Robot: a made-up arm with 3 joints.
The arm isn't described. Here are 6 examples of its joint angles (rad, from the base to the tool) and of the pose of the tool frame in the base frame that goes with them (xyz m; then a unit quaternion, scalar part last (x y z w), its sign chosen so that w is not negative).
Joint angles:
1: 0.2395 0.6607 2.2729
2: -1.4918 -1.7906 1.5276
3: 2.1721 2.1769 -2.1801
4: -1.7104 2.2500 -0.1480
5: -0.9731 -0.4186 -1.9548
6: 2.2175 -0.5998 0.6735
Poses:
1: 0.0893 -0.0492 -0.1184 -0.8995 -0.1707 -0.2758 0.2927
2: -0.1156 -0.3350 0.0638 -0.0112 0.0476 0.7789 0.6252
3: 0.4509 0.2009 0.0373 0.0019 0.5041 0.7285 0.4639
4: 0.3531 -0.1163 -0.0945 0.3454 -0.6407 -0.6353 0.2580
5: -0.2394 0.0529 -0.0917 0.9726 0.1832 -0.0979 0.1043
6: -0.1952 0.0960 0.1175 -0.9479 0.2117 -0.2061 0.1194
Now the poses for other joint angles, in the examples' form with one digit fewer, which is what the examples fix.
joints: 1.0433 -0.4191 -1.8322
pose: -0.238 -0.170 0.101 0.376 0.028 -0.206 0.903
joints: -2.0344 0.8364 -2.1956
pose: 0.212 0.258 0.104 -0.782 0.405 -0.033 0.473
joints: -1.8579 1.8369 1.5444
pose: 0.316 -0.004 0.036 0.095 0.103 -0.788 0.600
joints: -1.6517 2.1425 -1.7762
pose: 0.445 -0.156 -0.060 -0.474 0.876 -0.055 0.068
